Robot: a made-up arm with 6 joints. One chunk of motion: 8 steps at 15 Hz.
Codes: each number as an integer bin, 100 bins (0 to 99) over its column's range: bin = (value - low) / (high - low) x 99, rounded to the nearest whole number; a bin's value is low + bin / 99 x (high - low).
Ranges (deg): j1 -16..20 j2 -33..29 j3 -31..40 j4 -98..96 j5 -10..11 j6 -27..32
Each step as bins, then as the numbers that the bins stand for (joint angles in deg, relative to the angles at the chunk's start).
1 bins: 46 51 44 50 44 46
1 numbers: 0.73 -1.06 0.56 -0.02 -0.67 0.41
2 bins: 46 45 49 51 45 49
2 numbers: 0.73 -4.82 4.14 1.94 -0.45 2.20
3 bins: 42 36 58 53 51 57
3 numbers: -0.73 -10.45 10.60 5.86 0.82 6.97
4 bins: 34 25 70 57 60 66
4 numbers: -3.64 -17.34 19.20 13.70 2.73 12.33
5 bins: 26 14 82 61 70 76
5 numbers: -6.55 -24.23 27.81 21.54 4.85 18.29
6 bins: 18 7 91 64 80 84
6 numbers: -9.45 -28.62 34.26 27.41 6.97 23.06
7 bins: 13 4 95 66 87 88
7 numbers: -11.27 -30.49 37.13 31.33 8.45 25.44
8 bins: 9 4 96 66 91 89
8 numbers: -12.73 -30.49 37.85 31.33 9.30 26.04
